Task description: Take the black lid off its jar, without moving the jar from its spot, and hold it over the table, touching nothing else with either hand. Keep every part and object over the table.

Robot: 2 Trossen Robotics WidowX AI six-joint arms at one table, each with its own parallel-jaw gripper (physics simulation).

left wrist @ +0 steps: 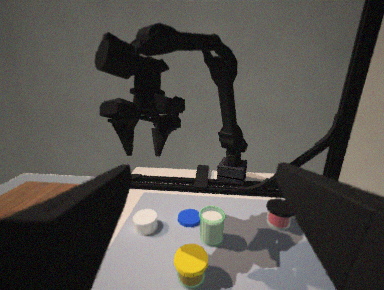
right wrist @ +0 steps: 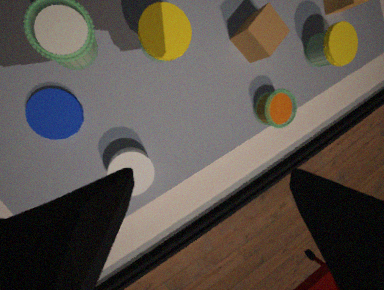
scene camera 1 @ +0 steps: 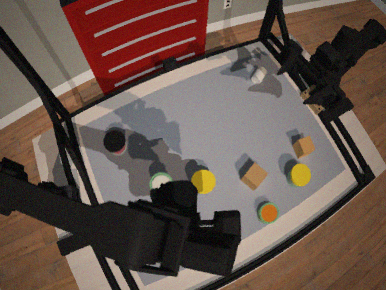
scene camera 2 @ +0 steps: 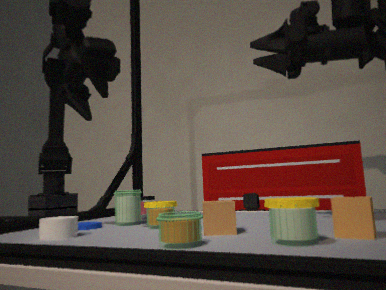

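Observation:
The black lid sits on its jar of red contents, which stands upright toward the left edge of the table in scene camera 1. In scene camera 2 both are mostly hidden behind a yellow-lidded jar. My right gripper is open and empty, high over the near left part of the table in scene camera 1, well apart from the lid. My left gripper is open and empty, raised at the right side of scene camera 1, far from the lid.
A green jar with white contents and a yellow-lidded jar stand near the black-lidded jar. A blue disc and a white cylinder lie farther off. Another yellow-lidded jar, an orange-filled jar and wooden blocks stand right.

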